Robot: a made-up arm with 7 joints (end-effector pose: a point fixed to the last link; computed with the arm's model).
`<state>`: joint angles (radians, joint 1 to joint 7).
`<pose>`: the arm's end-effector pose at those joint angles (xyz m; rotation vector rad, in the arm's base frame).
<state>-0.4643 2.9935 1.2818 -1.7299 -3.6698 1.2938 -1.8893</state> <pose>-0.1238 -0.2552 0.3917 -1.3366 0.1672 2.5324</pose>
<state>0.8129 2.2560 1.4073 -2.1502 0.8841 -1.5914 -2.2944</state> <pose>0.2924 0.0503 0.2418 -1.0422 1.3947 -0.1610</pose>
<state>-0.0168 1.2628 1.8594 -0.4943 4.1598 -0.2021 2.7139</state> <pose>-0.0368 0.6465 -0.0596 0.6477 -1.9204 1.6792</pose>
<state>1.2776 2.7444 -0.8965 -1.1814 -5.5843 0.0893 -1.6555</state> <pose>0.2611 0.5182 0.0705 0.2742 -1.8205 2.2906</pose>
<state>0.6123 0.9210 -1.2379 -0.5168 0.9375 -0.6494 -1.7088</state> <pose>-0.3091 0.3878 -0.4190 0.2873 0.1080 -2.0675</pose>
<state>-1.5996 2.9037 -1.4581 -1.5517 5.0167 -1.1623 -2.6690</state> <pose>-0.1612 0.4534 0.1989 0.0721 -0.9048 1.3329</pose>
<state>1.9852 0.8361 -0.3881 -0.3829 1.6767 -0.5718 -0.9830</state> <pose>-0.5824 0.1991 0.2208 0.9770 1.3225 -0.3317</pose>
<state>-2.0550 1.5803 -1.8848 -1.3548 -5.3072 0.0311 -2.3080</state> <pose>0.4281 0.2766 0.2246 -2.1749 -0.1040 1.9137</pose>
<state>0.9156 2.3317 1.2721 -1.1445 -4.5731 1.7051 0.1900</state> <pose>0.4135 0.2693 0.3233 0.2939 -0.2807 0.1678</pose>
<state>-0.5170 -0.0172 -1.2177 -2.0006 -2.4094 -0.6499 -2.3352</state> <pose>0.1715 -0.3246 -0.2054 -1.4494 -0.2891 -0.6467</pose>
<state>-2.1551 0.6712 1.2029 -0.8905 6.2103 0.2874 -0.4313</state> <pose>0.3462 0.2566 0.4474 -0.1429 -2.5885 0.8676</pose>
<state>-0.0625 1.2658 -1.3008 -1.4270 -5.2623 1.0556 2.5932</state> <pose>0.1165 0.3275 -0.4187 0.8349 -0.0078 1.9898</pose>
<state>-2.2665 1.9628 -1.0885 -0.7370 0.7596 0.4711 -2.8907</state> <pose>0.0592 0.5118 0.3718 2.0736 0.8752 -1.0163</pose>
